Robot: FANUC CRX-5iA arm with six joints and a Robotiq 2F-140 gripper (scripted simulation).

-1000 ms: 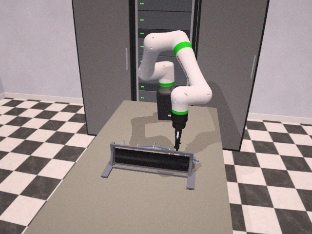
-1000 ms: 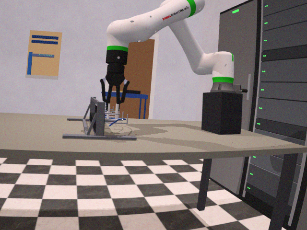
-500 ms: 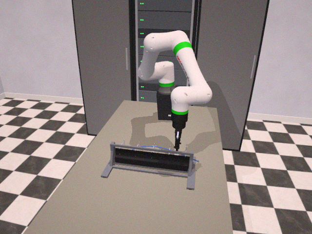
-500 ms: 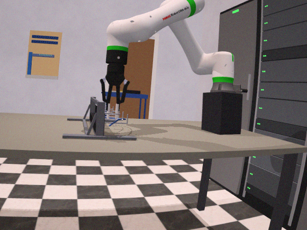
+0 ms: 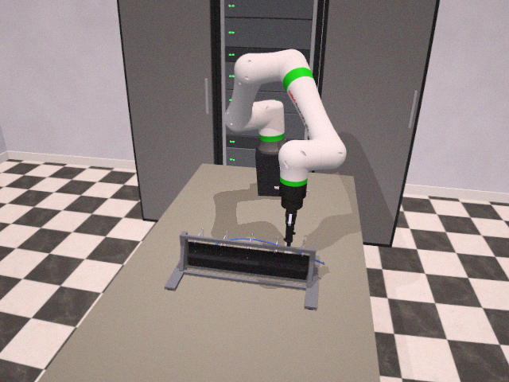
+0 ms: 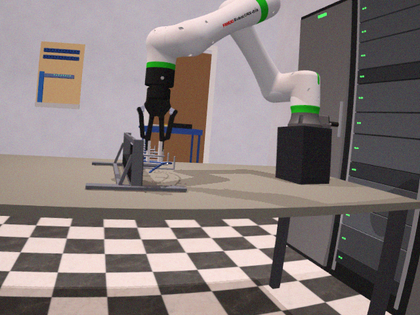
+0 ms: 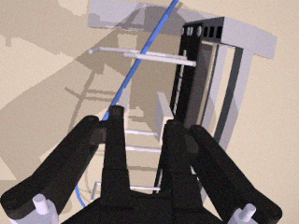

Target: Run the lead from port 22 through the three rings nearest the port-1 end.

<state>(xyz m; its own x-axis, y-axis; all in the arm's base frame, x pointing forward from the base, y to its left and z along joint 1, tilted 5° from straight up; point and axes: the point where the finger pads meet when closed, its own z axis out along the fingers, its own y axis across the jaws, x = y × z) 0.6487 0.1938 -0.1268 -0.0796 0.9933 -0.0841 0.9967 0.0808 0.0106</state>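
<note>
My gripper is now 13 cm to the right of the lead's free end, 5 cm above it and 2 cm short of it. Round my hand: grey rack (14 cm to the right, 7 cm ahead, 4 cm below).
</note>
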